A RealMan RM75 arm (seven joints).
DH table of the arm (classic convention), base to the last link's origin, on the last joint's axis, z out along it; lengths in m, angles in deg. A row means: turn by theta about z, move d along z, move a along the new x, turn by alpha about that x. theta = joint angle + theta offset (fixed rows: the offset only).
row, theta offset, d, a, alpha
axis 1, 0, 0.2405, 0, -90
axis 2, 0, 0, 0, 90
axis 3, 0, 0.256, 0, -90
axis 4, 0, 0, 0, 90
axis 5, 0, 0.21, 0, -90
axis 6, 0, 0, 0, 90
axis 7, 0, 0.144, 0, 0
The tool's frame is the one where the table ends.
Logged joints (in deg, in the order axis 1, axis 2, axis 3, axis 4, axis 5, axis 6, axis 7), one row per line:
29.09 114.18 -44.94 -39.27 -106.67 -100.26 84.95
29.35 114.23 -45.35 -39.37 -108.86 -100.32 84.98
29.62 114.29 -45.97 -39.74 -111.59 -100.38 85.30
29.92 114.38 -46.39 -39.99 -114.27 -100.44 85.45
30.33 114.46 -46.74 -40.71 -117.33 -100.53 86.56
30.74 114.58 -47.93 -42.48 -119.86 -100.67 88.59
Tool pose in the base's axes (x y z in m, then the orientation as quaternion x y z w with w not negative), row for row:
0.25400 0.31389 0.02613 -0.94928 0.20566 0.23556 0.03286
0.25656 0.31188 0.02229 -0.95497 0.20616 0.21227 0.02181
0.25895 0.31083 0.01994 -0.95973 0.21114 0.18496 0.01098
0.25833 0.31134 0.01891 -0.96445 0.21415 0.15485 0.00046
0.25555 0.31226 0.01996 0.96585 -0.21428 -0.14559 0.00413
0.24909 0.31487 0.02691 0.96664 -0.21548 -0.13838 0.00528
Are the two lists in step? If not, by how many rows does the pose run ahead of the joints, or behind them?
The pose runs 2 rows ahead of the joints: the pose in row i belongs to the joints in row i + 2.
